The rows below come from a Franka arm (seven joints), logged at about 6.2 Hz.
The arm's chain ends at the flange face. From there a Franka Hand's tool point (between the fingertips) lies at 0.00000 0.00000 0.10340 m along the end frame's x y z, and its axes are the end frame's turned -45 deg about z.
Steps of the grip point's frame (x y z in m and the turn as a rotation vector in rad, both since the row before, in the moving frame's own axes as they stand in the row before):
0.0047 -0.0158 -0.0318 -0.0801 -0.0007 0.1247
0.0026 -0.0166 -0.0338 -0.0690 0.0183 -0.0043
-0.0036 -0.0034 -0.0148 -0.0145 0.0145 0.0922
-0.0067 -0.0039 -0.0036 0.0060 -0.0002 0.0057
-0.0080 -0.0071 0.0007 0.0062 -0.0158 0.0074
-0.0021 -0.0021 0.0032 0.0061 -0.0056 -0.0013
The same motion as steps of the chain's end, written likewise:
-0.0133 -0.0207 -0.0315 -0.0571 0.0561 0.1247
-0.0163 -0.0173 -0.0335 -0.0359 0.0617 -0.0043
-0.0071 0.0000 -0.0148 0.0000 0.0205 0.0922
-0.0070 0.0024 -0.0036 0.0041 -0.0044 0.0057
-0.0091 -0.0001 0.0007 -0.0068 -0.0156 0.0074
-0.0021 0.0000 0.0032 0.0004 -0.0083 -0.0013

